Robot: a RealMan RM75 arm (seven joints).
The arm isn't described. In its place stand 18 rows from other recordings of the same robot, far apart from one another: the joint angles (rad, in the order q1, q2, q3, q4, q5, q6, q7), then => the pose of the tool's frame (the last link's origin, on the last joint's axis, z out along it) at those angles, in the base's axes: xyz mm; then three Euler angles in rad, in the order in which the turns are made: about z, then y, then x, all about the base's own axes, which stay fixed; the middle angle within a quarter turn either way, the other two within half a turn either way.
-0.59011, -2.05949, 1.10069, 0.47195, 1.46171, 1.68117, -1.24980 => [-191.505, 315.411, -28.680, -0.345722, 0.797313, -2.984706]
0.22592, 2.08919, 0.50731, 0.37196, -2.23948, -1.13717, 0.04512 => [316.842, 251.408, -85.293, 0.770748, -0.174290, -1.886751]
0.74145, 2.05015, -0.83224, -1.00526, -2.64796, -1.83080, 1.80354 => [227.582, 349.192, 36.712, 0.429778, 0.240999, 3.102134]
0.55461, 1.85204, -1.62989, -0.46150, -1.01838, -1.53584, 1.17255 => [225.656, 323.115, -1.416, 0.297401, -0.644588, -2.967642]
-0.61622, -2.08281, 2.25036, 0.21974, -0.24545, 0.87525, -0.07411 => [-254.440, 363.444, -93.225, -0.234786, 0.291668, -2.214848]
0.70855, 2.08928, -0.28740, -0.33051, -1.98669, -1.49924, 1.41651 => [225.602, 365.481, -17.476, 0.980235, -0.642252, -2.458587]
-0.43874, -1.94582, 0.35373, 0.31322, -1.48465, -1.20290, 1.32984 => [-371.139, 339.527, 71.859, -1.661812, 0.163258, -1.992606]
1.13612, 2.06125, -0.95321, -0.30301, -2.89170, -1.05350, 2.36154 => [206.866, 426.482, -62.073, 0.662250, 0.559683, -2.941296]
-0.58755, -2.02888, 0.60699, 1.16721, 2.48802, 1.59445, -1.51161 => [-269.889, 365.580, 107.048, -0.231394, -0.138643, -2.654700]
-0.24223, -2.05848, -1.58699, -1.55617, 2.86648, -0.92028, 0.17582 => [-234.863, 362.959, 43.567, -0.667519, -0.441182, -2.218272]
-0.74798, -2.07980, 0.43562, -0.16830, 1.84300, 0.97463, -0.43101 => [-252.960, 330.422, -127.233, -0.359798, 0.297035, -2.549375]
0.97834, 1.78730, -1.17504, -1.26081, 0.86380, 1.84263, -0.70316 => [71.926, 403.872, 111.892, 0.368598, 0.290250, -2.938899]
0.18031, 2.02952, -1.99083, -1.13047, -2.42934, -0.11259, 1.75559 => [257.643, 334.188, -67.938, -0.333018, 0.123430, -2.216433]
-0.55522, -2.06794, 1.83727, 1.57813, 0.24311, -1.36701, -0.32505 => [-152.946, 378.009, 27.173, -0.411053, -0.693810, -1.973291]
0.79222, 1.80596, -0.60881, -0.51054, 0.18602, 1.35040, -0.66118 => [347.871, 380.984, 99.603, 1.341707, 0.555286, -2.963087]
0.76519, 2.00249, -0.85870, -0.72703, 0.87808, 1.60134, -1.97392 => [210.683, 374.023, 7.741, -0.129283, -0.098336, -3.060448]
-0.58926, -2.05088, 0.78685, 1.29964, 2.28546, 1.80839, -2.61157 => [-200.722, 347.559, 84.146, -1.114736, 0.032986, -2.875358]
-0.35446, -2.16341, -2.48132, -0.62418, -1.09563, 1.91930, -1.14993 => [-265.946, 228.391, -28.150, -0.397815, 0.678785, -2.996160]
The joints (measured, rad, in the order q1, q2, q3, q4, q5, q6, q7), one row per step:
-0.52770, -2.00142, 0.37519, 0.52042, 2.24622, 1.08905, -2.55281
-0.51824, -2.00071, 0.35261, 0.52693, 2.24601, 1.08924, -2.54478
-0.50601, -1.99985, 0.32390, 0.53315, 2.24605, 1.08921, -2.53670
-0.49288, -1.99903, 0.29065, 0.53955, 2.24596, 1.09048, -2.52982
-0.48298, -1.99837, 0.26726, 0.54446, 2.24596, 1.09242, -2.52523
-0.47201, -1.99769, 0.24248, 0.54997, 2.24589, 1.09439, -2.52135
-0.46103, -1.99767, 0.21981, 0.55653, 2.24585, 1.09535, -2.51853
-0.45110, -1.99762, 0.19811, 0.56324, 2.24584, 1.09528, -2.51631
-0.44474, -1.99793, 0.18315, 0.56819, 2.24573, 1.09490, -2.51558
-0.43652, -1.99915, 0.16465, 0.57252, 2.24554, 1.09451, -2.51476
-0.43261, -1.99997, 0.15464, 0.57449, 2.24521, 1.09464, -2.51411
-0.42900, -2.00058, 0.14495, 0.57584, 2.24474, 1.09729, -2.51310
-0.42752, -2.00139, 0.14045, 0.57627, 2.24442, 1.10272, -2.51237
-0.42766, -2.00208, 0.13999, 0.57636, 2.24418, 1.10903, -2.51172
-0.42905, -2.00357, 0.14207, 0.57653, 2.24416, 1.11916, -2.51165
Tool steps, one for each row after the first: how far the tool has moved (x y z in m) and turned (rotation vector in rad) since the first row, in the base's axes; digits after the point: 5 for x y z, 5 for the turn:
-0.00463, -0.00276, 0.00451, 0.02140, 0.00045, 0.01090
-0.01070, -0.00684, 0.00968, 0.04743, -0.00110, 0.02758
-0.01722, -0.01163, 0.01529, 0.07663, -0.00568, 0.04744
-0.02193, -0.01547, 0.01932, 0.09688, -0.00890, 0.06168
-0.02710, -0.01988, 0.02366, 0.11874, -0.01240, 0.07800
-0.03216, -0.02438, 0.02780, 0.13982, -0.01452, 0.09461
-0.03694, -0.02858, 0.03196, 0.16077, -0.01563, 0.11087
-0.04007, -0.03138, 0.03476, 0.17554, -0.01675, 0.12234
-0.04389, -0.03527, 0.03729, 0.19245, -0.02025, 0.13749
-0.04571, -0.03722, 0.03847, 0.20131, -0.02274, 0.14492
-0.04709, -0.03911, 0.03938, 0.20853, -0.02679, 0.15025
-0.04705, -0.04003, 0.03922, 0.20953, -0.03175, 0.14985
-0.04612, -0.04014, 0.03856, 0.20666, -0.03602, 0.14561
-0.04403, -0.03977, 0.03700, 0.19939, -0.04273, 0.13710

